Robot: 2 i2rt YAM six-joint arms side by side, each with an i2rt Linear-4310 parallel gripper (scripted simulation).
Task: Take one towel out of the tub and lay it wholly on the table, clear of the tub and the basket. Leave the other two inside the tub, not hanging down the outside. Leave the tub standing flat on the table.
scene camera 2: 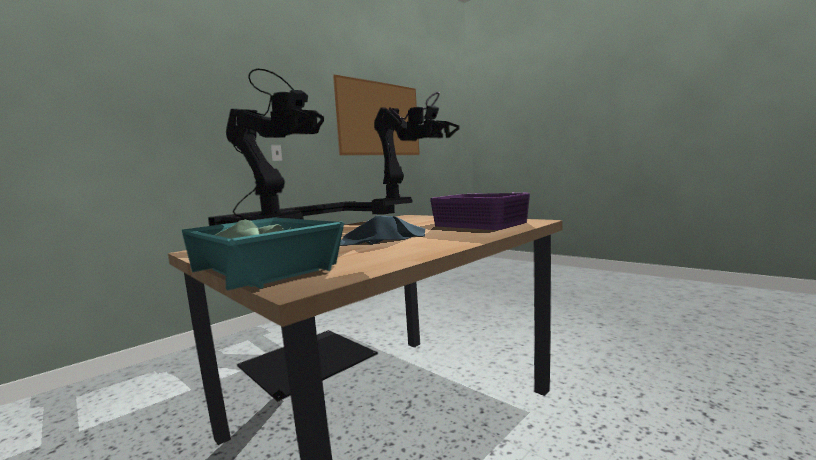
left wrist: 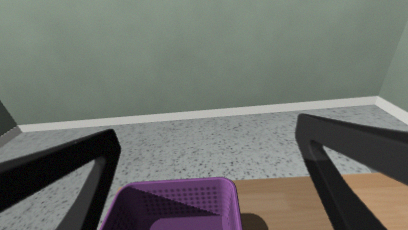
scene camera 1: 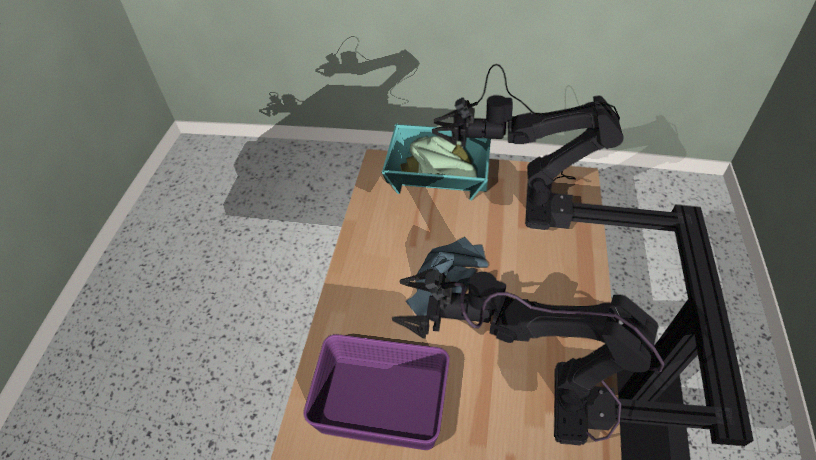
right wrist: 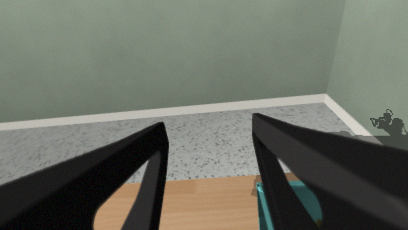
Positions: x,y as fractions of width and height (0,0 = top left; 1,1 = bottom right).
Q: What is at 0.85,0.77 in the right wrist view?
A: My right gripper.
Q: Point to a pale green towel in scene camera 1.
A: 0.53,0.33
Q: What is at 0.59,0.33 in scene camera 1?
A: A teal tub.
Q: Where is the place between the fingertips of my left gripper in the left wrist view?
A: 0.50,0.58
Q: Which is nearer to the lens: the teal tub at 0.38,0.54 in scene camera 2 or the blue towel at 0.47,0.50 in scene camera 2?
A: The teal tub.
